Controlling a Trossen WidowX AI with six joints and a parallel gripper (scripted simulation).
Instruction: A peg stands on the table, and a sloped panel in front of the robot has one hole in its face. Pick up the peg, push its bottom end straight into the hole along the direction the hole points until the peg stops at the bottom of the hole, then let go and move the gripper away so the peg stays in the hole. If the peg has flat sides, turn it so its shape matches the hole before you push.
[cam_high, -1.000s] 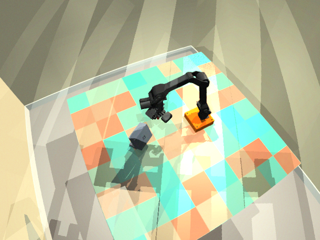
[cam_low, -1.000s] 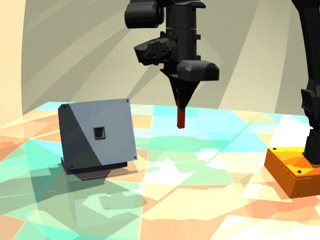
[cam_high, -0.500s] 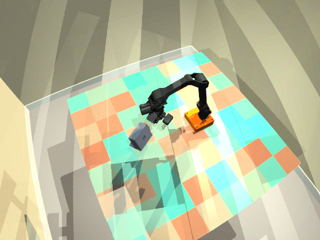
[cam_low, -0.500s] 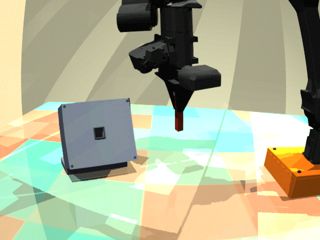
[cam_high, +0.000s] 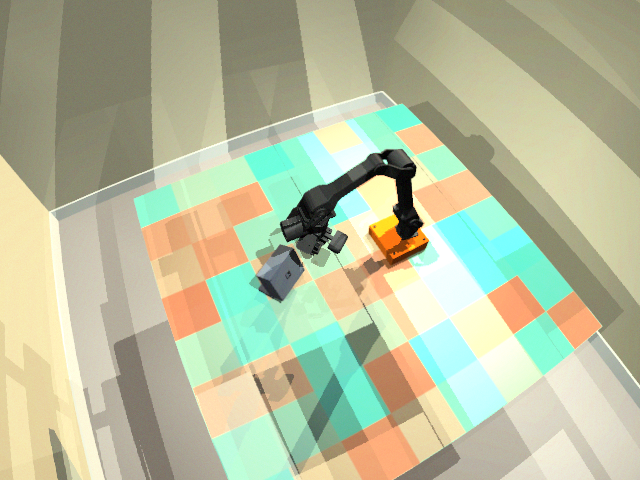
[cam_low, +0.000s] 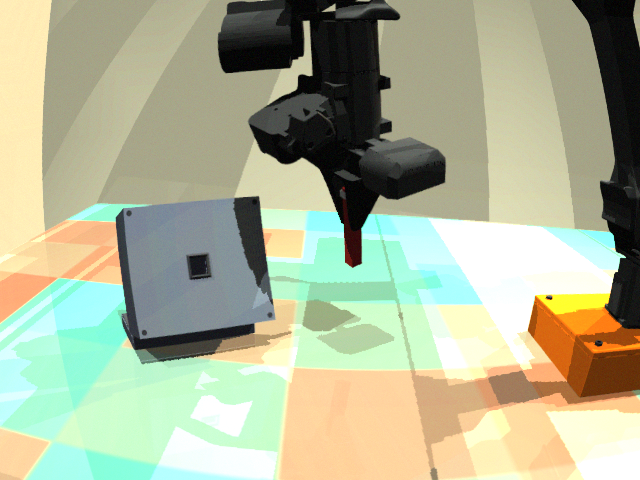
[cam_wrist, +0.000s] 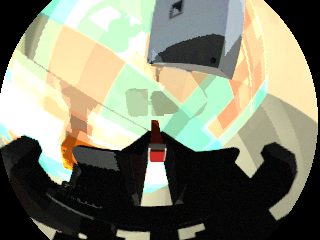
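The grey sloped panel lies 13 cm ahead of my gripper tip, 7 cm to the left of it and 3 cm below it. Also, from my gripper tip: red square peg (2 cm above).
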